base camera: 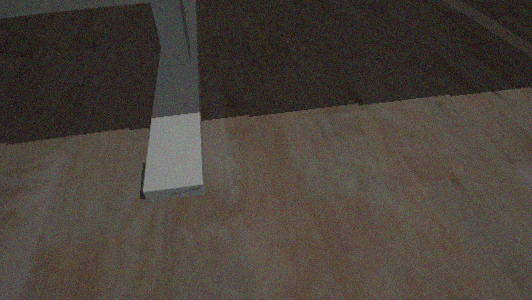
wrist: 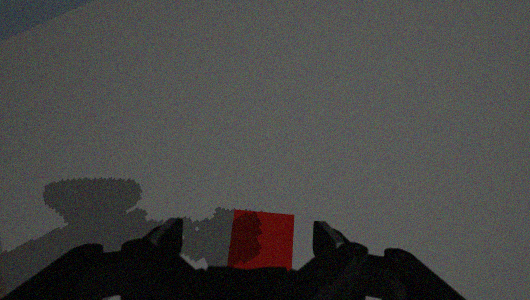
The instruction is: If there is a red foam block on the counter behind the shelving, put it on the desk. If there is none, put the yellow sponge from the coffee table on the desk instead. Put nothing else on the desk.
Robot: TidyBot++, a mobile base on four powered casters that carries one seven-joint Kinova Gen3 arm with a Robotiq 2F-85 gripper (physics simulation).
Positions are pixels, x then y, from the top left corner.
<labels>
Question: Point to a desk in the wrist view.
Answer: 397,130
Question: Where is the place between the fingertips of my gripper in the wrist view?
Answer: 248,234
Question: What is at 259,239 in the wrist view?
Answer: A red foam block.
</labels>
